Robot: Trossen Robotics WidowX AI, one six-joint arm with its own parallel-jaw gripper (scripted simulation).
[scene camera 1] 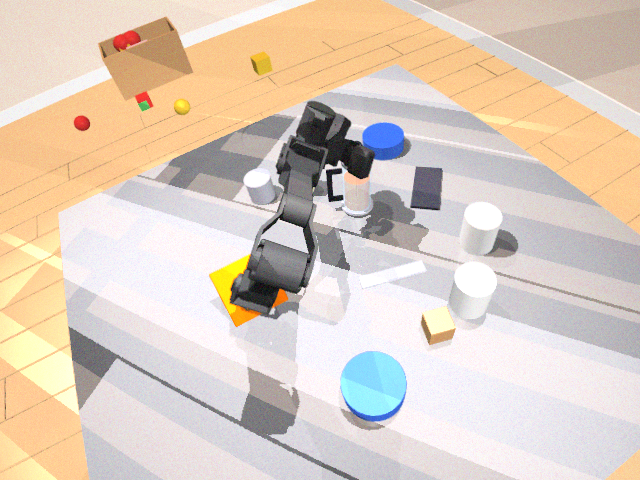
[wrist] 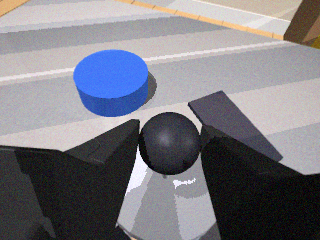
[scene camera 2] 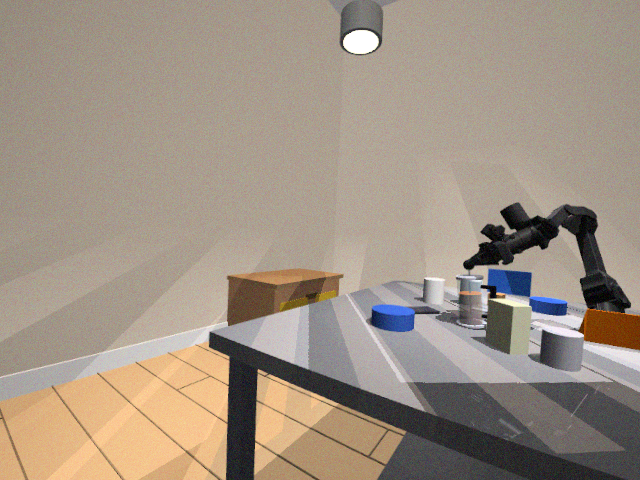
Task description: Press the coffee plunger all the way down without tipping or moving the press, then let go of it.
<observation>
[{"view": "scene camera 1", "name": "gripper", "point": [358,145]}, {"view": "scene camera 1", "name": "coffee press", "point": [356,200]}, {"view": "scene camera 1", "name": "dark flat plate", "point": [426,189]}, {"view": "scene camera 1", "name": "brown cube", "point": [437,325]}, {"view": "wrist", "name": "gripper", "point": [170,130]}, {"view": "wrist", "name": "dark flat plate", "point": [217,109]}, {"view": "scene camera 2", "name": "gripper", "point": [466,264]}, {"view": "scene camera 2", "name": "coffee press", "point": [470,287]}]
</observation>
